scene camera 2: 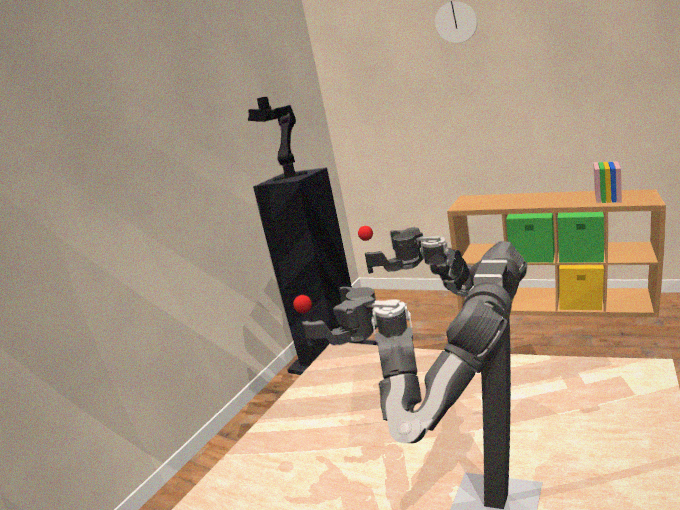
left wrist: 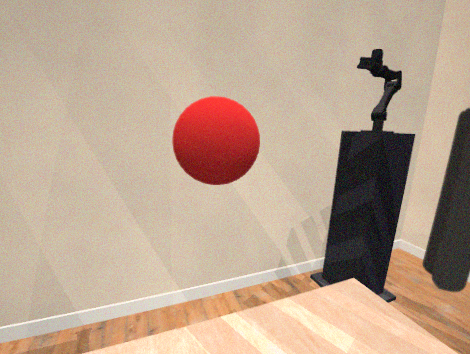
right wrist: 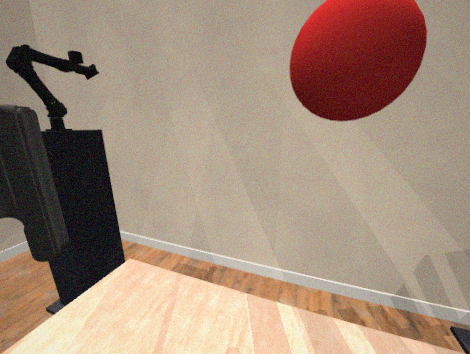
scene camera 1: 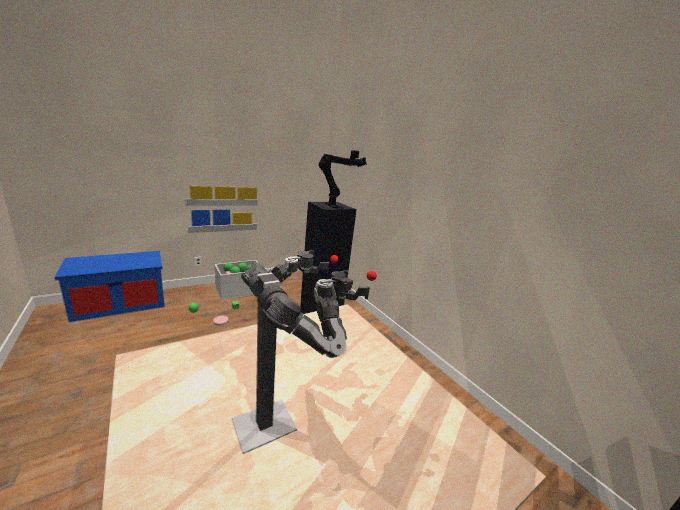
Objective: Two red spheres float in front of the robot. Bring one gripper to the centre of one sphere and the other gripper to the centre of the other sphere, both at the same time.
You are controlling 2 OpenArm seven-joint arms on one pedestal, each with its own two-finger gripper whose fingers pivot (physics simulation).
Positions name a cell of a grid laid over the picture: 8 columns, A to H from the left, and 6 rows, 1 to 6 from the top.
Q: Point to my right gripper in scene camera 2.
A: At E3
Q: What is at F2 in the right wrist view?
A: A red sphere.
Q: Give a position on a red sphere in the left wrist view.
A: D3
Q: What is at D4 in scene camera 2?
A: My left gripper.
